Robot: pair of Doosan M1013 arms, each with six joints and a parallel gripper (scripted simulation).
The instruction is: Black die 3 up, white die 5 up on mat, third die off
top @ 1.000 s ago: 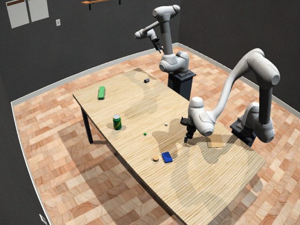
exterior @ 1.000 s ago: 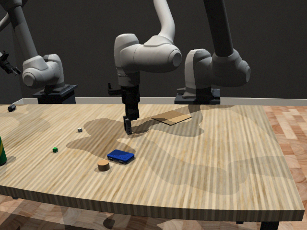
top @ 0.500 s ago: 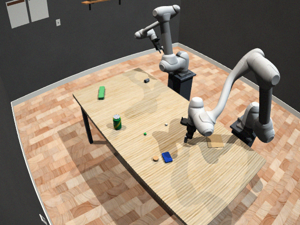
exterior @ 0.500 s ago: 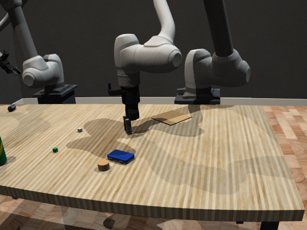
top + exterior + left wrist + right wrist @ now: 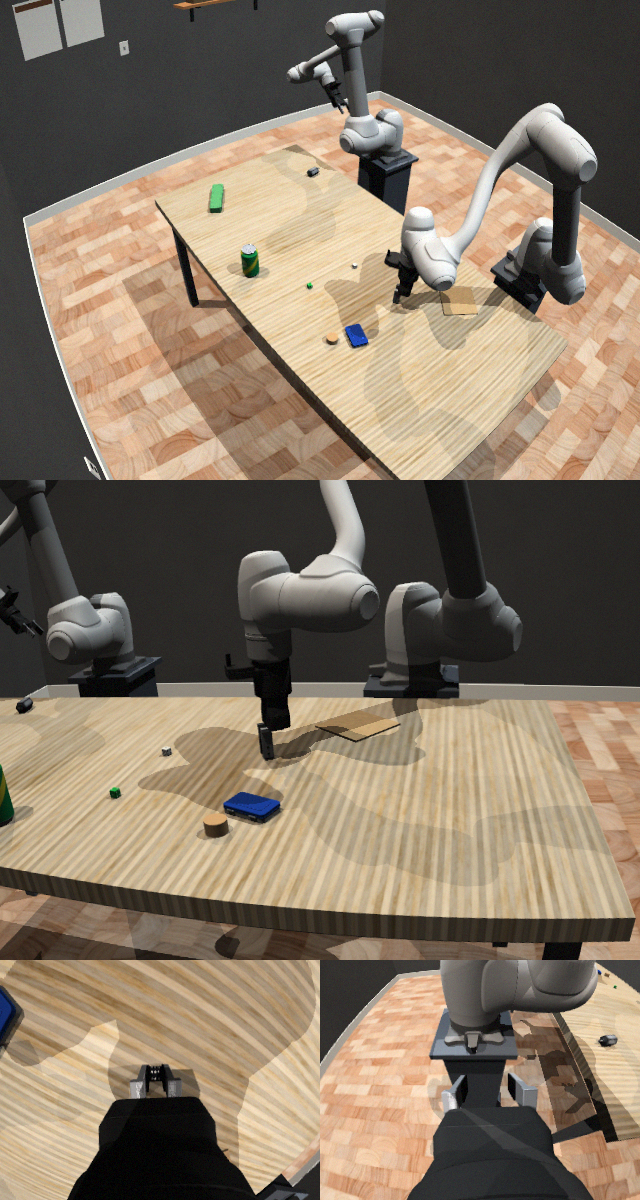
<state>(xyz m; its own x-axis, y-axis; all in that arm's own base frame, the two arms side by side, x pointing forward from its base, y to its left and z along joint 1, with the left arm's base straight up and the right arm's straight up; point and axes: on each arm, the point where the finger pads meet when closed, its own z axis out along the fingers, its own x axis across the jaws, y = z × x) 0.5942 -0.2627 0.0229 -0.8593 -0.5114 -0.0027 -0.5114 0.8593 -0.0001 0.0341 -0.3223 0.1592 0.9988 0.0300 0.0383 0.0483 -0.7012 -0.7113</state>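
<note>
The tan mat is 21 cm behind my left hand, 13 cm to the left of it and 2 cm below it. Round my left hand: black die (1 cm below); then blue case (22 cm ahead, 7 cm to the left, 1 cm below); then white die (4 cm ahead, 23 cm to the right, 1 cm below).
</note>
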